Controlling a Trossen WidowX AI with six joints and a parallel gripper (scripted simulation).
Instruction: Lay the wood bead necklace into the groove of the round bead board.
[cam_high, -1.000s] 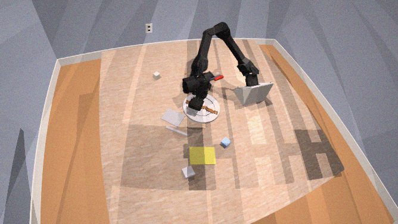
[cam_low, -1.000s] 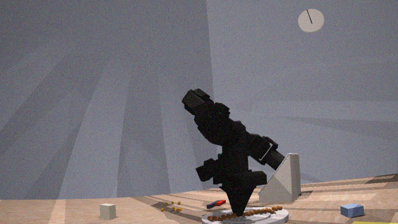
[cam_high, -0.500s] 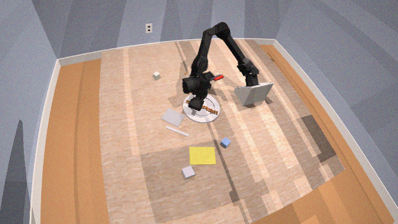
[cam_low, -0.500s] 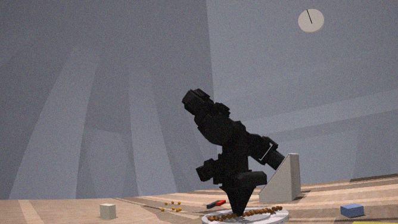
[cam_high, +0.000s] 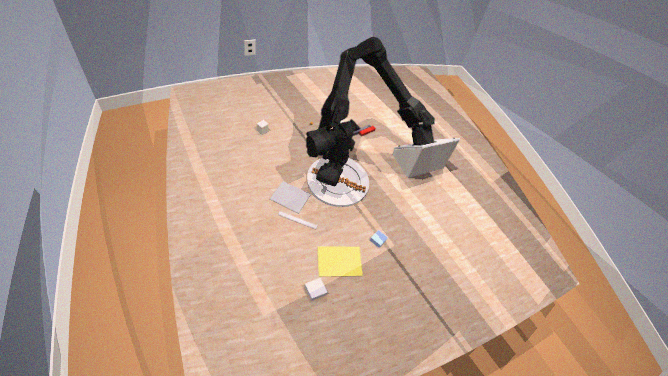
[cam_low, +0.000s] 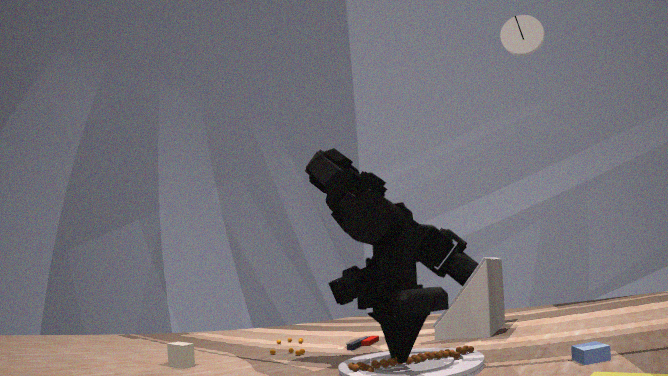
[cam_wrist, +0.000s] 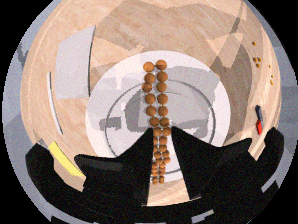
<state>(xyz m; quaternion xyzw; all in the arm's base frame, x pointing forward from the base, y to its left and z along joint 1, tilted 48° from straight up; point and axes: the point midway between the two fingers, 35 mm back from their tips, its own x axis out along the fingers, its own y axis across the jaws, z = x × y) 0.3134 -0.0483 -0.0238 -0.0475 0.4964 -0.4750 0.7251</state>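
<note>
The grey sheet lies 15 cm ahead of my gripper tip, 3 cm to the left of it and 1 cm below it. The rest, counted from my gripper tip: blue block 25 cm to the left, 5 cm behind, 1 cm below; then stick 15 cm ahead, 12 cm to the left, 1 cm below; then red-tipped tool 19 cm to the right, 19 cm behind, 1 cm below.
</note>
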